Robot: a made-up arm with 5 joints.
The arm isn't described. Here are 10 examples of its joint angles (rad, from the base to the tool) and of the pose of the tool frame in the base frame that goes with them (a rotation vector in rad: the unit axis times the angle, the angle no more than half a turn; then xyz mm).
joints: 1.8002 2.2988 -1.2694 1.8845 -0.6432
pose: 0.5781 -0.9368 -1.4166 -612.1 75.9 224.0
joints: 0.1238 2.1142 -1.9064 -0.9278 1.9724
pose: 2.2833 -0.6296 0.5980 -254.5 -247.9 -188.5
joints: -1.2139 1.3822 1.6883 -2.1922 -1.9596
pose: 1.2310 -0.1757 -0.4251 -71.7 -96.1 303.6
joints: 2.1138 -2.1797 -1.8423 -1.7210 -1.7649
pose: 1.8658 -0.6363 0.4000 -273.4 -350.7 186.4
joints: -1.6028 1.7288 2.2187 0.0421 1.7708
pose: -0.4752 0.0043 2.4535 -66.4 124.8 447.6
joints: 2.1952 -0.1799 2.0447 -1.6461 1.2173
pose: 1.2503 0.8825 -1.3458 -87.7 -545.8 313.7
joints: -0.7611 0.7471 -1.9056 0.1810 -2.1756
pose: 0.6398 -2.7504 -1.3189 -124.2 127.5 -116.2
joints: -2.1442 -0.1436 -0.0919 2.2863 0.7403
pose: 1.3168 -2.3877 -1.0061 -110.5 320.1 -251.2
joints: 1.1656 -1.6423 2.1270 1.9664 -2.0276
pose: -0.0377 -1.1918 2.7315 -432.4 -246.0 518.7
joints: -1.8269 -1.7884 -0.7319 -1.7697 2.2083
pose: -0.3389 1.7126 -2.5318 -30.9 -208.3 -147.5
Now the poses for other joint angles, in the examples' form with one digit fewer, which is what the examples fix.
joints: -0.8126 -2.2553 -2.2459 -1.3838 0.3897
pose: -0.941 2.696 -0.721 -196 -1 -379
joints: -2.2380 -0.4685 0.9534 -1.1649 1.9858
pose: -1.588 -0.406 -1.653 128 247 -254
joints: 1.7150 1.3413 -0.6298 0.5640 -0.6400
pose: 1.505 -0.090 -1.609 -500 -234 18
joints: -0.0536 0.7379 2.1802 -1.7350 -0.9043
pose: 2.673 1.349 0.122 134 62 -123
